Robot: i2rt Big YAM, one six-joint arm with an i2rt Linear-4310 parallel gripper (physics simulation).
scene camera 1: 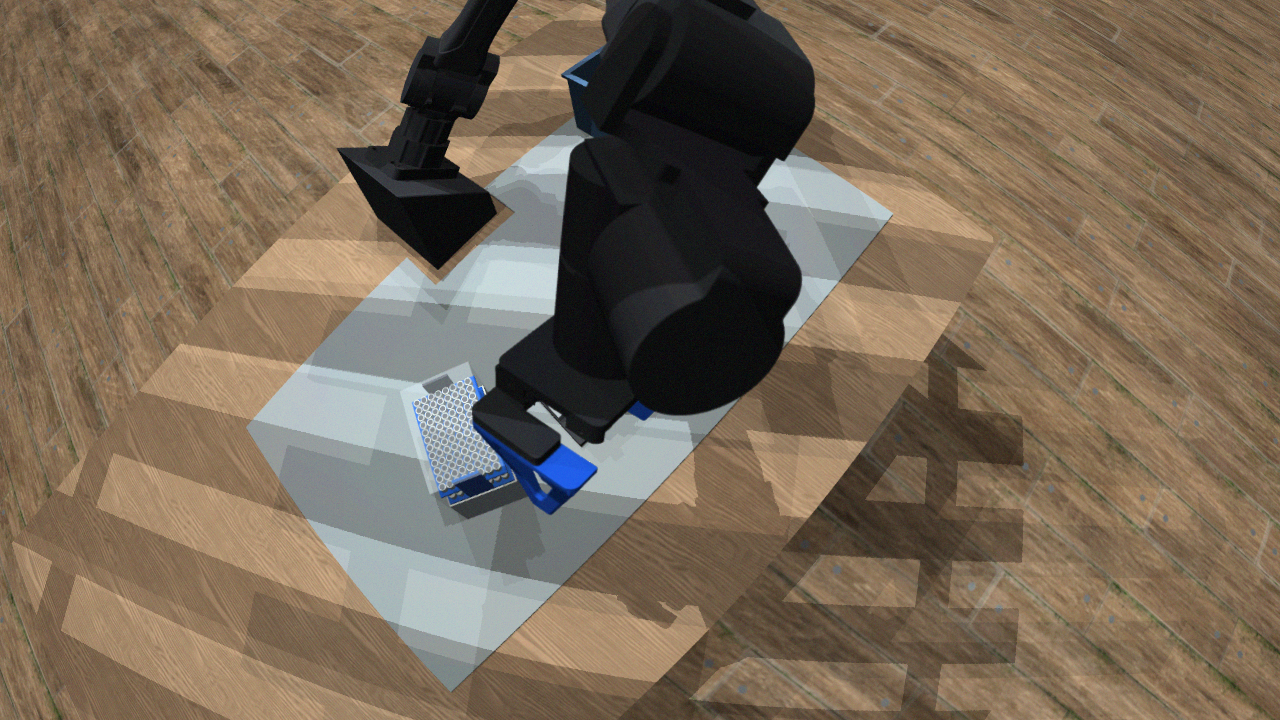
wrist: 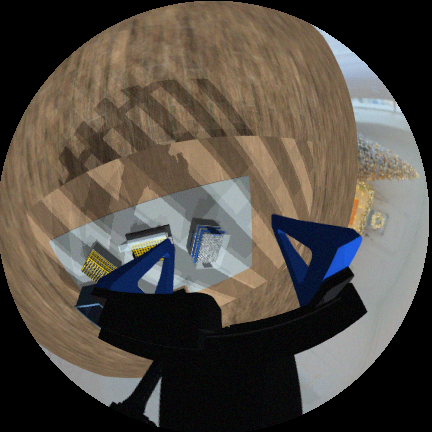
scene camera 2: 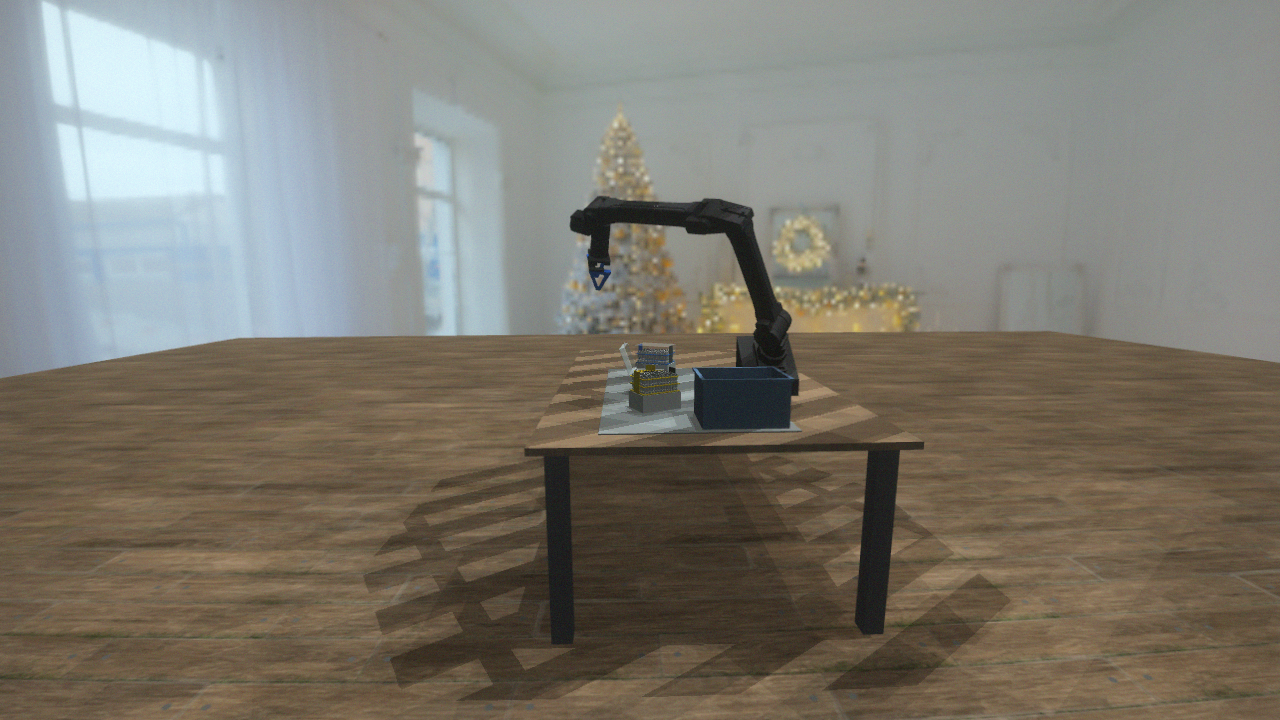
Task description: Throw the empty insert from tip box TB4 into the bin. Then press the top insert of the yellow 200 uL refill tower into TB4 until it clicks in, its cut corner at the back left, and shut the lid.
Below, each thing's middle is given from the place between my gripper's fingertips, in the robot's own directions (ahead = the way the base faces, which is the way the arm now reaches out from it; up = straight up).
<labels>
The blue bin point(scene camera 2: 724, 397) lies 470 mm to the left of my hand, 360 mm behind it and 270 mm below it.
</labels>
